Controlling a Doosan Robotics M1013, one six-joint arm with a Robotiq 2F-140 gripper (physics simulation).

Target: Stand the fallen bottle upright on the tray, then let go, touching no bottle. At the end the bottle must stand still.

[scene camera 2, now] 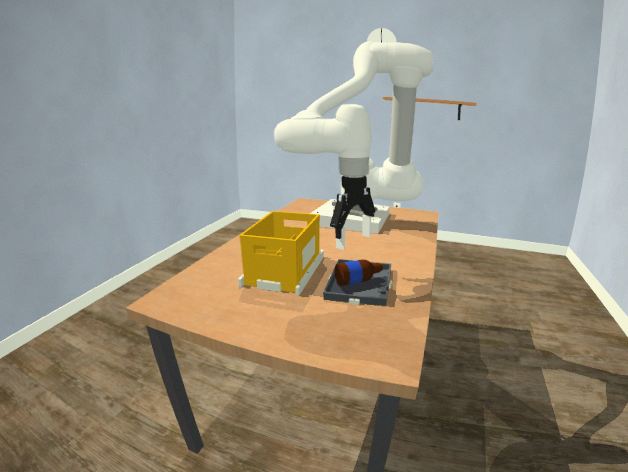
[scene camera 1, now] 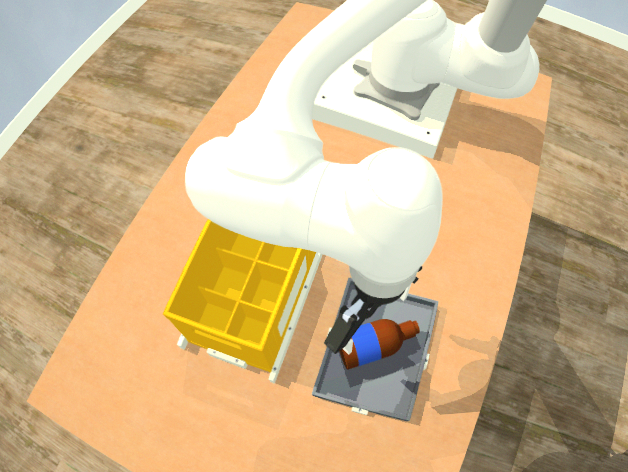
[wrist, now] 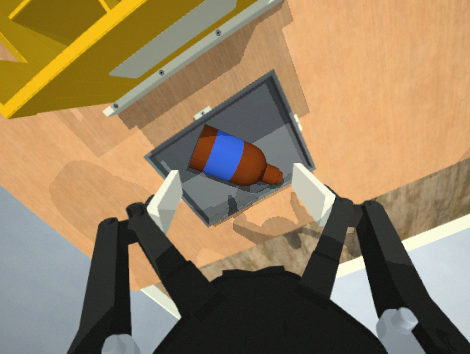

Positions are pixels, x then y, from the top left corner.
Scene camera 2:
my gripper: 354, 242
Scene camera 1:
my gripper: 372, 320
white rail: 272, 378
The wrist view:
my gripper: 237, 178
